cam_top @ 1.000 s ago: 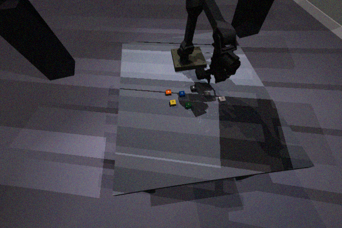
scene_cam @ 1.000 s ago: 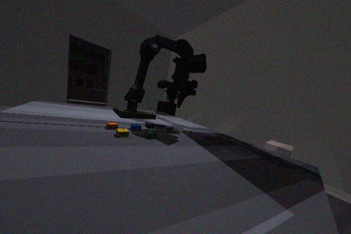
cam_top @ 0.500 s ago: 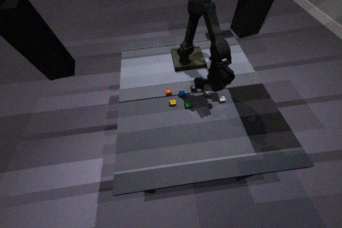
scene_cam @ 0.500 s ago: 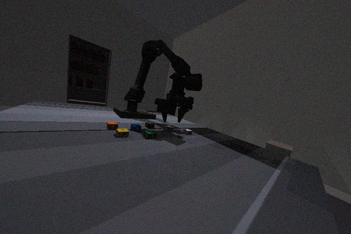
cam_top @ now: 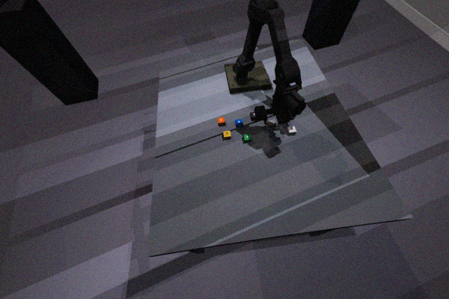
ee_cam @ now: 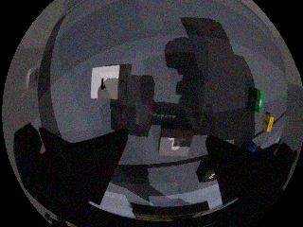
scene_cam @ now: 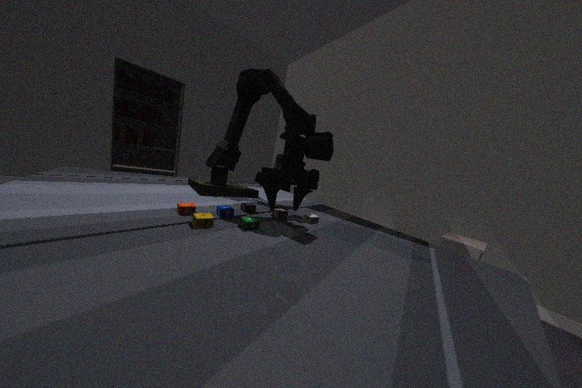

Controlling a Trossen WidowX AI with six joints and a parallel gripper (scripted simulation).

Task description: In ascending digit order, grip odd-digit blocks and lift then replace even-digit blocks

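My gripper tip is 10 mm to the left of the grey block, 10 mm past it and 10 mm above it. Round my gripper tip: green block (140 mm to the right, 30 mm ahead, 10 mm below); dark block (80 mm behind, 70 mm to the right, 10 mm below); white block (60 mm to the left, 60 mm ahead, 10 mm below).
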